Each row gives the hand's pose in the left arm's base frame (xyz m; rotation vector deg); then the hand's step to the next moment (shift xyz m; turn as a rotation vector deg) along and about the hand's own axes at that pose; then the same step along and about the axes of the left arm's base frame.
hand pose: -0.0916 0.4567 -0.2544 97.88 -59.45 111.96
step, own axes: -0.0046 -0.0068 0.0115 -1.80 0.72 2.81
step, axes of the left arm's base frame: 0.0137 -0.0027 -0.0023 1.88 -2.12 -1.91
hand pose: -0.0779 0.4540 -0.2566 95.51 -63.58 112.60
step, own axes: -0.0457 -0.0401 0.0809 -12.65 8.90 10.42
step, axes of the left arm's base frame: 0.0943 -0.0234 -0.0284 4.21 -10.49 -14.83
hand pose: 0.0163 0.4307 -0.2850 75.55 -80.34 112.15
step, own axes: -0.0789 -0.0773 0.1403 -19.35 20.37 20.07
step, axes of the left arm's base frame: 0.1602 -0.0762 -0.0200 3.31 -22.55 -25.94
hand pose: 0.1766 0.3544 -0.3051 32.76 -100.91 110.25
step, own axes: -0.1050 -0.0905 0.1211 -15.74 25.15 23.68
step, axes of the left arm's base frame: 0.1373 -0.1207 0.0215 -2.46 -26.25 -27.31
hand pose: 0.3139 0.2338 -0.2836 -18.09 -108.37 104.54
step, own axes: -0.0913 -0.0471 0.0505 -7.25 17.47 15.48
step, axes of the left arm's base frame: 0.0608 -0.0922 0.0301 -4.37 -15.60 -18.30
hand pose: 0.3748 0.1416 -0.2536 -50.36 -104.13 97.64
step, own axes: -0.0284 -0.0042 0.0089 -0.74 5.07 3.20
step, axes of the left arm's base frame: 0.0120 -0.0270 0.0054 -1.24 -2.65 -5.29
